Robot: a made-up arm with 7 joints. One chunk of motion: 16 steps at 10 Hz.
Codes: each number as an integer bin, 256 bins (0 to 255) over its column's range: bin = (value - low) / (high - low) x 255, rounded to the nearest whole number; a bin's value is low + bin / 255 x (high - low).
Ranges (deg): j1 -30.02..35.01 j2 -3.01..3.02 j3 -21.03..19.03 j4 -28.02..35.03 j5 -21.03..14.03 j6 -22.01..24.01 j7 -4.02..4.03
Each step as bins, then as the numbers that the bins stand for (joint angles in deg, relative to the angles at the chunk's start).
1 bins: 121 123 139 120 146 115 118
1 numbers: 0.84 -0.10 0.81 1.65 -0.96 -1.26 -0.29
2 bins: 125 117 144 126 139 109 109
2 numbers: 1.86 -0.24 1.59 3.13 -1.92 -2.34 -0.58
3 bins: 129 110 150 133 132 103 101
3 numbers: 2.88 -0.41 2.53 4.86 -2.88 -3.42 -0.83
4 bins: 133 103 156 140 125 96 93
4 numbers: 3.90 -0.57 3.48 6.60 -3.84 -4.68 -1.08
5 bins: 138 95 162 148 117 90 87
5 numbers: 5.17 -0.76 4.42 8.57 -4.94 -5.77 -1.27
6 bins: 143 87 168 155 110 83 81
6 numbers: 6.45 -0.95 5.36 10.30 -5.91 -7.03 -1.46
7 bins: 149 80 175 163 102 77 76
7 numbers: 7.98 -1.12 6.46 12.28 -7.01 -8.11 -1.62
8 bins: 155 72 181 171 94 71 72
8 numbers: 9.51 -1.31 7.40 14.26 -8.11 -9.20 -1.75
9 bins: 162 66 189 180 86 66 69
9 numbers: 11.29 -1.45 8.66 16.49 -9.21 -10.10 -1.84
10 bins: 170 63 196 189 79 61 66
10 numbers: 13.33 -1.52 9.76 18.71 -10.17 -11.00 -1.94
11 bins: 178 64 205 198 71 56 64
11 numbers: 15.37 -1.50 11.18 20.94 -11.27 -11.90 -2.00
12 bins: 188 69 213 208 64 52 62
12 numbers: 17.92 -1.38 12.43 23.41 -12.23 -12.63 -2.06
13 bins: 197 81 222 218 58 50 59
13 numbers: 20.22 -1.09 13.85 25.88 -13.06 -12.99 -2.16
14 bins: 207 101 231 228 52 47 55
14 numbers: 22.77 -0.62 15.26 28.35 -13.88 -13.53 -2.28
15 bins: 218 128 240 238 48 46 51
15 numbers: 25.57 0.02 16.67 30.83 -14.43 -13.71 -2.41
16 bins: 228 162 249 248 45 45 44
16 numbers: 28.12 0.82 18.09 33.30 -14.84 -13.89 -2.63
